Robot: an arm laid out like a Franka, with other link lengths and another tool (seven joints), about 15 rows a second.
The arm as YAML. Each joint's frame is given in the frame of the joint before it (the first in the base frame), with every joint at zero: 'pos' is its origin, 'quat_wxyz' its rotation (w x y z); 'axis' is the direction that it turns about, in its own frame. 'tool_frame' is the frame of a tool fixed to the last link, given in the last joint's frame.
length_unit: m
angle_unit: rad
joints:
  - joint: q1
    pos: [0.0, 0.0, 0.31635]
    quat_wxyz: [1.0, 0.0, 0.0, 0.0]
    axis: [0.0, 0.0, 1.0]
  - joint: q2
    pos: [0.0, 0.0, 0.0]
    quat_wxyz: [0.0, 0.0, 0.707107, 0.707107]
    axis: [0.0, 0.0, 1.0]
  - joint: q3
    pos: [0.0, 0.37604, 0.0]
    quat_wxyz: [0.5, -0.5, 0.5, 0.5]
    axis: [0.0, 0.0, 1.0]
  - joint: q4
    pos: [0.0, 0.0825, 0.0]
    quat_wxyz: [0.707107, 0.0, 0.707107, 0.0]
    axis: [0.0, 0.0, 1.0]
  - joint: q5
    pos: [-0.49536, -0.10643, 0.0]
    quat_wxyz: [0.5, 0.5, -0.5, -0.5]
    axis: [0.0, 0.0, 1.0]
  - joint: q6
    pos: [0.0, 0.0, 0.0]
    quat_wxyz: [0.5, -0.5, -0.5, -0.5]
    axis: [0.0, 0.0, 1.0]
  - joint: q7
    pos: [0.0, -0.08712, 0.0]
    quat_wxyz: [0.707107, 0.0, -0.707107, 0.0]
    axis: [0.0, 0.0, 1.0]
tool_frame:
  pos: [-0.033, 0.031, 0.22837]
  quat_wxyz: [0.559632, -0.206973, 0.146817, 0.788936]
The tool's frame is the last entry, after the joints.
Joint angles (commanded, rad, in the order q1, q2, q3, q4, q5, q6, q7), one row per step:
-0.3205, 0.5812, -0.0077, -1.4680, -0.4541, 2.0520, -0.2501
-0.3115, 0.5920, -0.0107, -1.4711, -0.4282, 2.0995, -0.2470
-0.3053, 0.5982, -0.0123, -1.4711, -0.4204, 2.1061, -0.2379
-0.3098, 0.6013, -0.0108, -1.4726, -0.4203, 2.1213, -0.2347
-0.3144, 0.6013, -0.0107, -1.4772, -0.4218, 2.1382, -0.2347
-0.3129, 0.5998, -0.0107, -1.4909, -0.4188, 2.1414, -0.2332
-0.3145, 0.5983, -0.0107, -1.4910, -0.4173, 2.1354, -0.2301
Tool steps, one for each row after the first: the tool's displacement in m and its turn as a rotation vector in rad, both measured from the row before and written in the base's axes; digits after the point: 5 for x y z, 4 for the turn. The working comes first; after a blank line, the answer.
Tool pose at each row, in the base's axes (x y z in m, rotation vector in rad; the steps are taken from these numbers as rounded here):
0.75547, -0.31679, 0.23052, -0.3934, -2.5250, 0.4553
0.76726, -0.30724, 0.22069, -0.3862, -2.5676, 0.4303
0.77014, -0.30185, 0.21545, -0.3917, -2.5722, 0.4196
0.77193, -0.30399, 0.21267, -0.3958, -2.5828, 0.4174
0.77275, -0.30729, 0.21103, -0.3967, -2.5939, 0.4190
0.76938, -0.30410, 0.20479, -0.3928, -2.5875, 0.4117
0.76778, -0.30499, 0.20558, -0.4010, -2.5828, 0.4077

0.01179, 0.00955, -0.00983, 0.0195, -0.0385, 0.0097
0.00288, 0.00539, -0.00524, 0.0065, -0.0054, -0.0048
0.00179, -0.00214, -0.00278, 0.0007, -0.0111, -0.0007
0.00082, -0.00330, -0.00164, -0.0014, -0.0109, 0.0023
-0.00337, 0.00319, -0.00624, 0.0060, 0.0072, -0.0003
-0.00160, -0.00089, 0.00079, 0.0013, 0.0027, -0.0074

